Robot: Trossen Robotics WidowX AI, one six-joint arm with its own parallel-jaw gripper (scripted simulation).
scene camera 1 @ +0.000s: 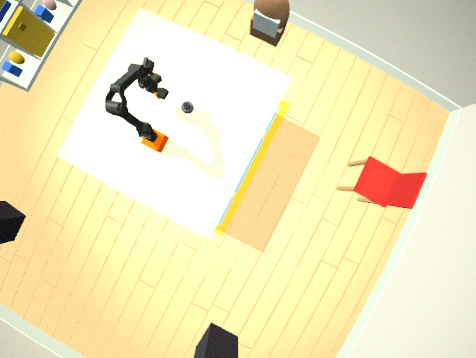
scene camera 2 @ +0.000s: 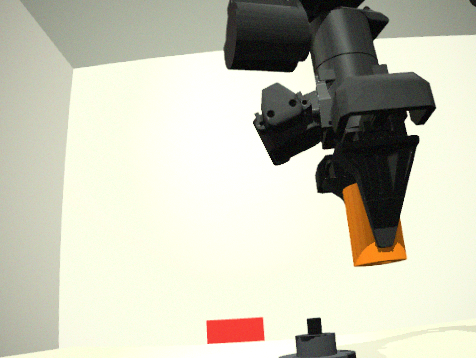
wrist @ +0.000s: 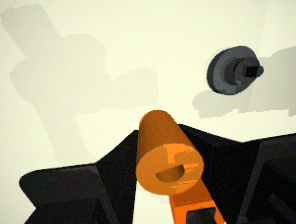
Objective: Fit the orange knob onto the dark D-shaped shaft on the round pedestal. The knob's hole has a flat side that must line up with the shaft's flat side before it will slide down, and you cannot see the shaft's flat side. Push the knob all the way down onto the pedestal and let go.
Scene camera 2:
my gripper
knob: held by my gripper
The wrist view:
my gripper
knob
pedestal
